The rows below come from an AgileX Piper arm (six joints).
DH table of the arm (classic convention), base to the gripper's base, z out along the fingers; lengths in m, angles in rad. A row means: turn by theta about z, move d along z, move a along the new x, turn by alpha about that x. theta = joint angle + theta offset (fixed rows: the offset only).
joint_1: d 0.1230; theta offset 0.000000; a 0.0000; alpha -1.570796
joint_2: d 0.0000; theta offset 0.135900; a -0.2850; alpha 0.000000
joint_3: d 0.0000; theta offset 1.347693; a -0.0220; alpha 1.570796
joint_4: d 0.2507; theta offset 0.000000; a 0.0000; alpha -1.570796
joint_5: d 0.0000; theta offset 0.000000; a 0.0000; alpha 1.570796
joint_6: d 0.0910; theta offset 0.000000; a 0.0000; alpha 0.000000
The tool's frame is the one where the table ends.
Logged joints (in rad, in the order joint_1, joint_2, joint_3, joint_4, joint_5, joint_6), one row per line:
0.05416, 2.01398, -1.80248, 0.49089, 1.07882, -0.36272
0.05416, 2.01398, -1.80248, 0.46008, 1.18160, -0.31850
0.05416, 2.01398, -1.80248, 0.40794, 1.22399, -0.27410
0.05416, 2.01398, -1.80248, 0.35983, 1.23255, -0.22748
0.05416, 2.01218, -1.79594, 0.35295, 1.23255, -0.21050
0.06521, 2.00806, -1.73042, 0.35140, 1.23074, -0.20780
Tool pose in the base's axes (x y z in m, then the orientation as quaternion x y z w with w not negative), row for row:
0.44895, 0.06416, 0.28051, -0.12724, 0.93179, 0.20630, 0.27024
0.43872, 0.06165, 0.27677, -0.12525, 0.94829, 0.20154, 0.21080
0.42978, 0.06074, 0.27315, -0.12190, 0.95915, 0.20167, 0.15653
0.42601, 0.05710, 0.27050, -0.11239, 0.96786, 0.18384, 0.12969
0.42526, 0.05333, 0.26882, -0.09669, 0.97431, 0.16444, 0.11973
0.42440, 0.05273, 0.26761, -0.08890, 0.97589, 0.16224, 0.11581
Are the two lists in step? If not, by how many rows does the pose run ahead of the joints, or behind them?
The pose runs 1 row behind the joints: the pose in row i belongs to the joints in row i - 1.
